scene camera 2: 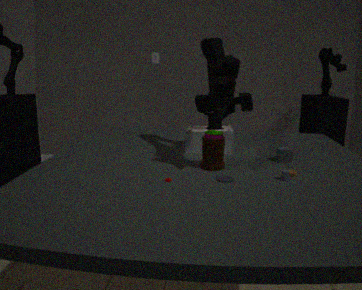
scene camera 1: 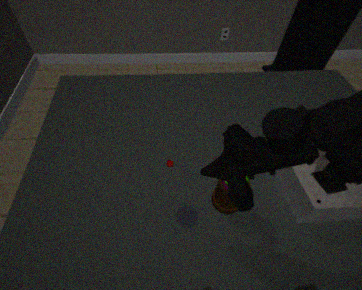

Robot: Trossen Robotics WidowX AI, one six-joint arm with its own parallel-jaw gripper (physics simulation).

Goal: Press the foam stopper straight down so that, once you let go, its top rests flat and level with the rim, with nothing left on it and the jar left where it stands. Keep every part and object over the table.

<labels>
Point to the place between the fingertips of my gripper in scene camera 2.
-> At 220,119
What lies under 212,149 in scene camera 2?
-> A brown jar.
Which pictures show my gripper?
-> Scene camera 2 and scene camera 1: all of them.
</labels>
